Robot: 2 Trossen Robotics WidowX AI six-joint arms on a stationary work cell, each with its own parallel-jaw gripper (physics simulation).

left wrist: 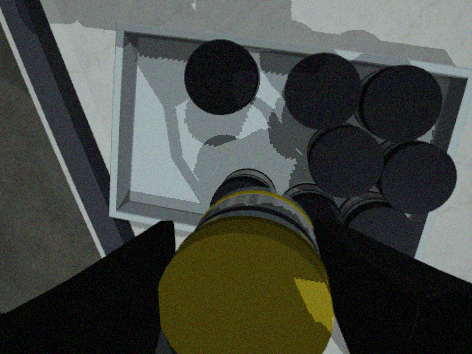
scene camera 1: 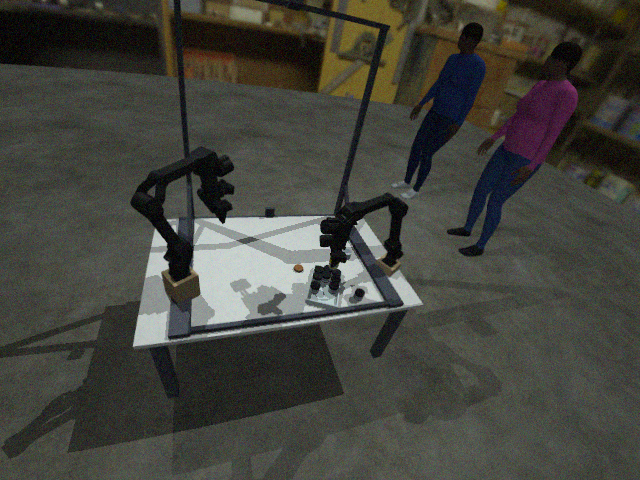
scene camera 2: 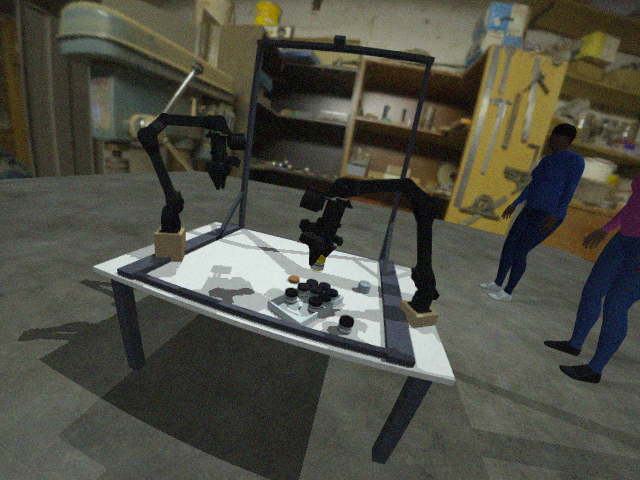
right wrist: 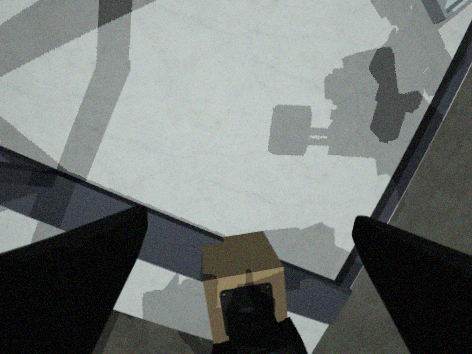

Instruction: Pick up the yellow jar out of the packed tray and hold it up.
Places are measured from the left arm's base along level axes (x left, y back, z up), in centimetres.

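Pixels of known places: left gripper, between the fingertips: [left wrist: 244,232] [scene camera 1: 331,264] [scene camera 2: 314,264]; right gripper, between the fingertips: [scene camera 1: 218,218] [scene camera 2: 220,189] [right wrist: 252,221]; left arm's base, origin of its link: [scene camera 1: 389,261] [scene camera 2: 419,307]; right arm's base, origin of its link: [scene camera 1: 179,273] [scene camera 2: 170,230] [right wrist: 248,308].
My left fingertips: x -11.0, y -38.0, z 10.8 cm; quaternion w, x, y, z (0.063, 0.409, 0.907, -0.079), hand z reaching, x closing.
Observation:
Ahead of a thing's pixels: the offset from my left fingertips to its top centre.
The yellow jar {dx +0.5, dy +0.8, dz +2.9 cm} [scene camera 1: 332,264] [scene camera 2: 320,261] [left wrist: 245,290] is upright between the fingers of my left gripper [scene camera 1: 337,258] [left wrist: 244,232], its yellow lid large in the left wrist view. My left gripper is shut on it and holds it in the air, above and beyond the tray in scene camera 2. The pale tray {dx -0.5, dy +0.2, dz -12.8 cm} [scene camera 1: 323,305] [scene camera 2: 283,312] [left wrist: 115,150] stands on the table with several black-lidded jars {dx -1.9, dy -5.4, dz -10.8 cm} [scene camera 2: 291,295] [left wrist: 221,77] in it; some are partly hidden behind the held jar and fingers. My right gripper [scene camera 1: 223,219] [scene camera 2: 220,186] [right wrist: 252,221] is open and empty, high above the table.
A loose black-lidded jar {dx +13.6, dy +8.1, dz -11.2 cm} [scene camera 1: 359,293] [scene camera 2: 345,323] stands right of the tray. An orange disc {dx -16.6, dy -1.1, dz -14.2 cm} [scene camera 1: 298,268] [scene camera 2: 293,279] lies beyond the tray. A grey-blue round thing {dx -8.4, dy +26.2, dz -11.9 cm} [scene camera 2: 364,286] stands at the right. A dark frame [scene camera 2: 253,118] rises at the table's back; two people stand beyond.

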